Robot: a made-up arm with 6 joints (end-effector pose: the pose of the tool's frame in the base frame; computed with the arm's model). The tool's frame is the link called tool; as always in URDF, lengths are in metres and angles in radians.
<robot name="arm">
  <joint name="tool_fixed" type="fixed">
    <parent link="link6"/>
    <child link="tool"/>
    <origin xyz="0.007 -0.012 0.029" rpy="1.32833 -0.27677 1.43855"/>
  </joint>
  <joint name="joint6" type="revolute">
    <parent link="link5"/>
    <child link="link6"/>
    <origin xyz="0.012 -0.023 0.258" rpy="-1.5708 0 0"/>
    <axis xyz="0 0 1"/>
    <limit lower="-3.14" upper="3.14"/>
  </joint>
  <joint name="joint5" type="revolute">
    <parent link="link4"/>
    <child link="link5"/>
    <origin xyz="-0.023 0.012 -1.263" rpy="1.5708 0 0"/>
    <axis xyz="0 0 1"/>
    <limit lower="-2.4" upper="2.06"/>
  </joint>
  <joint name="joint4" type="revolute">
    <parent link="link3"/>
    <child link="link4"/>
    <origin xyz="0.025 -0.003 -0.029" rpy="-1.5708 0 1.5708"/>
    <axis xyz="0 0 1"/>
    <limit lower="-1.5" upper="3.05"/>
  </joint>
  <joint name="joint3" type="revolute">
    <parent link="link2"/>
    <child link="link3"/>
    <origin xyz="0.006 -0.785 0.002" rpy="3.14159 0 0"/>
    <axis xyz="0 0 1"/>
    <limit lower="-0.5" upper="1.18"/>
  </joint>
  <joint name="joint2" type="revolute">
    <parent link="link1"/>
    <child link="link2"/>
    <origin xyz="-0.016 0.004 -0.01" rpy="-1.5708 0 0"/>
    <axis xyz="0 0 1"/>
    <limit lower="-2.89" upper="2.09"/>
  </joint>
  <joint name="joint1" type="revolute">
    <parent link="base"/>
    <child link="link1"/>
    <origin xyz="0.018 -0.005 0.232" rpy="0 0 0"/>
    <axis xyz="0 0 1"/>
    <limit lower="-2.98" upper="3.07"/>
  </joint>
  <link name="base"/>
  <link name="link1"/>
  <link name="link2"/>
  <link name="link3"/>
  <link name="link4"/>
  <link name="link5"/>
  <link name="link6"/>
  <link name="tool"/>
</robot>
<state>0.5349 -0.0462 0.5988 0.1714 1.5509 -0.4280</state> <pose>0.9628 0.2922 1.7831 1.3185 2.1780 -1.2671</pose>
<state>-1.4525 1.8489 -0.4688 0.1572 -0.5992 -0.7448</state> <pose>-0.2178 0.0869 -0.9619 2.3575 -0.0872 -0.9068</pose>
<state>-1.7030 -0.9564 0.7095 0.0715 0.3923 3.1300</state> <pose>-0.0787 0.7835 1.9548 0.1687 1.8356 -2.3496</pose>
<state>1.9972 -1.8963 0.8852 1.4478 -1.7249 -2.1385</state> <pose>0.8767 -1.8668 0.2069 2.5223 -1.6946 -0.6529</pose>
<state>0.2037 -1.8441 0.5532 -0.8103 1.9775 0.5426</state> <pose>-1.4896 -0.4303 1.0312 0.5541 2.2743 1.4512</pose>
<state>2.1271 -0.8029 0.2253 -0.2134 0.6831 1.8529</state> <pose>0.1121 0.2100 1.8265 -1.0449 -1.7246 1.6641</pose>
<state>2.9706 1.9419 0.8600 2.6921 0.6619 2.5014</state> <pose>-1.4131 0.0014 -1.1411 -0.0880 -2.0905 -1.9164</pose>
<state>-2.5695 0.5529 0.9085 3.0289 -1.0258 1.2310</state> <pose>-1.1914 -1.1124 1.3690 -1.8545 -0.9586 0.8176</pose>
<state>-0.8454 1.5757 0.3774 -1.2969 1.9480 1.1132</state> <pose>0.6839 -0.7479 -1.0579 -0.3321 0.7880 -0.4785</pose>
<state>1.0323 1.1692 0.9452 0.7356 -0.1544 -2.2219</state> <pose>1.1780 1.6206 0.3783 1.6959 -0.7506 1.6434</pose>
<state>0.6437 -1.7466 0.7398 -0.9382 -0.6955 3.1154</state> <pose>-1.2776 -1.0910 1.0336 -1.9406 -0.1889 -0.4470</pose>
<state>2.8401 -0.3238 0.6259 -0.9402 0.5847 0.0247</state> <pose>-0.5771 0.2940 1.8764 -1.9282 0.8826 -0.8027</pose>
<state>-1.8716 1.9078 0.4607 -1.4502 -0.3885 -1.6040</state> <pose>-0.1435 -0.6111 -1.3474 0.1772 1.8224 2.1458</pose>
